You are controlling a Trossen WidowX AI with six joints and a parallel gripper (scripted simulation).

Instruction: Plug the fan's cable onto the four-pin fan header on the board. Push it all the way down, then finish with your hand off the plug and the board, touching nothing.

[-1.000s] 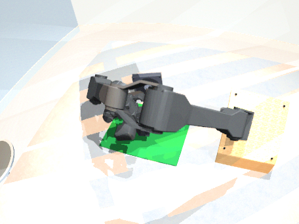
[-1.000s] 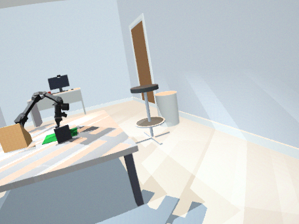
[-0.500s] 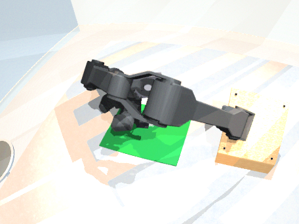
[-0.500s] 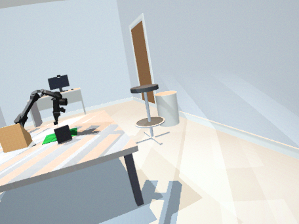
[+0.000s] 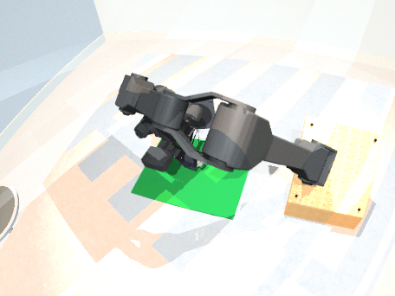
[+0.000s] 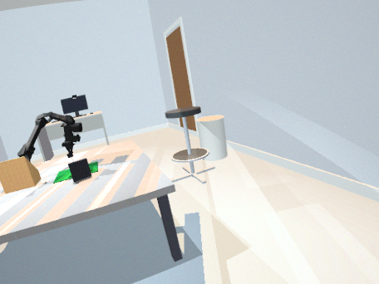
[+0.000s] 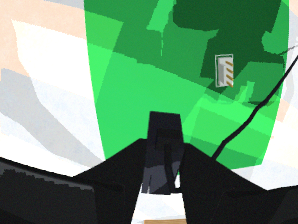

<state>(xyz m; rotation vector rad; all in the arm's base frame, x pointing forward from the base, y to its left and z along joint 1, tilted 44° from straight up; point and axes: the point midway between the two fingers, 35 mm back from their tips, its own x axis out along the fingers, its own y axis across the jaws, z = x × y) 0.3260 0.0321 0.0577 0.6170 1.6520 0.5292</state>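
My gripper tip is 140 mm above the green board, 50 mm to the left of it and 10 mm short of it. Also, from my gripper tip: dark fan plug: 10 mm below, 10 mm behind; then fan: 220 mm to the right, 70 mm ahead, 60 mm below.
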